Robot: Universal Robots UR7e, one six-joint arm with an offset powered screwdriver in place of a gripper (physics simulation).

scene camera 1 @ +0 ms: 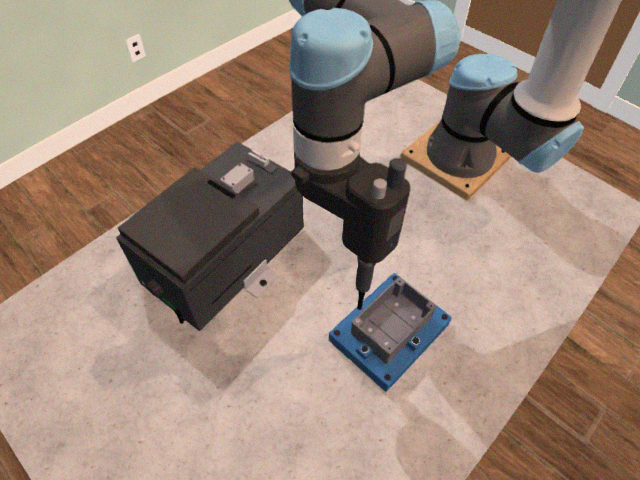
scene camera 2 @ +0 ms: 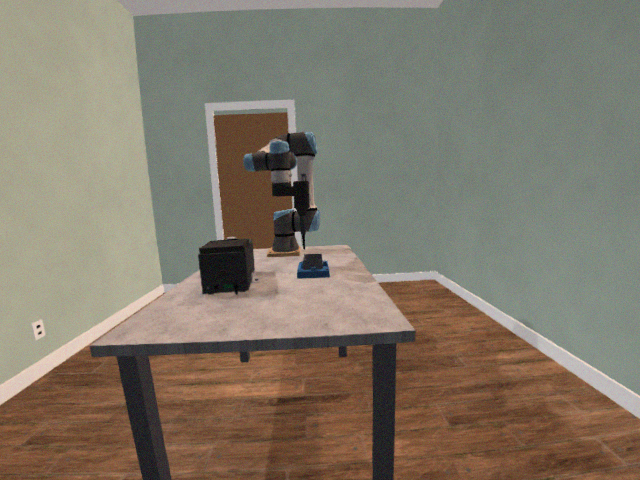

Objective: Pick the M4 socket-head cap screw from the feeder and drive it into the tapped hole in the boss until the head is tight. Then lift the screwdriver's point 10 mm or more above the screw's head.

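Observation:
My screwdriver (scene camera 1: pixel 360 307) (scene camera 2: pixel 303 248) points straight down, its thin dark bit above the left corner of the grey open box (scene camera 1: pixel 385 343) (scene camera 2: pixel 312 261). A gap shows between the tip and the box top in the scene camera 2 view. No screw can be made out on the tip; it is too small to be sure. A small pale spot (scene camera 1: pixel 357 321) shows on the box's left corner; whether it is a screw head cannot be told. The box sits on a blue fixture plate (scene camera 1: pixel 387 381) (scene camera 2: pixel 313 274). The black feeder (scene camera 1: pixel 248 258) (scene camera 2: pixel 226 266) stands left of it.
A pale bracket (scene camera 1: pixel 254 285) with a dark spot sticks out of the feeder's side towards the fixture. The arm's base stands on a wooden plate (scene camera 1: pixel 454 184) (scene camera 2: pixel 283 253) at the back of the table (scene camera 1: pixel 289 413) (scene camera 2: pixel 253 320). Dark bolts stand at the fixture's corners.

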